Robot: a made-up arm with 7 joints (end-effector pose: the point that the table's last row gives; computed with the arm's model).
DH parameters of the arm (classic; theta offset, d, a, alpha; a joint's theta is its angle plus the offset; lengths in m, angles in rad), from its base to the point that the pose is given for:
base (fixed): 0 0.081 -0.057 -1.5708
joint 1: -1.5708 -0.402 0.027 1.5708
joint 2: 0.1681 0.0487 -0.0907 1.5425
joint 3: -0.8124 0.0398 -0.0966 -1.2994
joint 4: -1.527 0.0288 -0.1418 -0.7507
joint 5: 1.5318 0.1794 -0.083 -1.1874
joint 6: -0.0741 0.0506 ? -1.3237
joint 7: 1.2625 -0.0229 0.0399 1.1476
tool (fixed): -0.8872 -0.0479 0 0
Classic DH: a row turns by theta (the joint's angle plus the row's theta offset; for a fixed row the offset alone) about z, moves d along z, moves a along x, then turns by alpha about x.
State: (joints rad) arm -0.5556 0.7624 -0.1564 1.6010 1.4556 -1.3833 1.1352
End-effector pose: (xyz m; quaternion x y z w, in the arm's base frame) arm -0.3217 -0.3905 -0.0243 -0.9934 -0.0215 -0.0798 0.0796
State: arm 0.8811 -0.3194 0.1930 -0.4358 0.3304 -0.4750 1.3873
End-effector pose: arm -0.1344 -0.4201 0.3804 -0.3595 0.9295 -0.0558 0.0609
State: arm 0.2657 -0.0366 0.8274 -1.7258 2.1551 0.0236 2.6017
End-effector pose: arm -0.3219 -0.6764 0.0764 -0.5551 0.6910 -0.1210 0.4470
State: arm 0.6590 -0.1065 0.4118 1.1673 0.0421 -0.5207 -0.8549
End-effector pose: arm -0.3949 -0.3535 0.2090 -0.4930 -0.5740 -0.1135 0.6439
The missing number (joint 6, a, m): 0.0469
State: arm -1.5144 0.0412 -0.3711 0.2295 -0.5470 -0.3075 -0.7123
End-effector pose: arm -0.2150 -0.3153 -0.0792 -0.1794 -0.3032 -0.8661 0.3546
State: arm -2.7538 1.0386 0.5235 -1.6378 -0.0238 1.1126 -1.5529
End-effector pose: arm -0.0125 -0.4462 -0.1238 -0.1532 0.8919 0.4230 0.0457
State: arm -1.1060 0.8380 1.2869 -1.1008 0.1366 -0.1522 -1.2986
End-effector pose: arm -0.2636 -0.5639 -0.0857 0.0894 -0.8853 -0.4323 0.1460
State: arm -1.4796 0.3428 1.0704 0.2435 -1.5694 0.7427 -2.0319
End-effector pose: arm 0.0418 -0.3925 -0.1245 -0.1585 0.7735 0.6088 0.0773
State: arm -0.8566 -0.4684 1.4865 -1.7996 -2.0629 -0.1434 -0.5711
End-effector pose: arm -0.0654 -0.6042 -0.1764 0.0511 0.6775 0.0581 0.7314
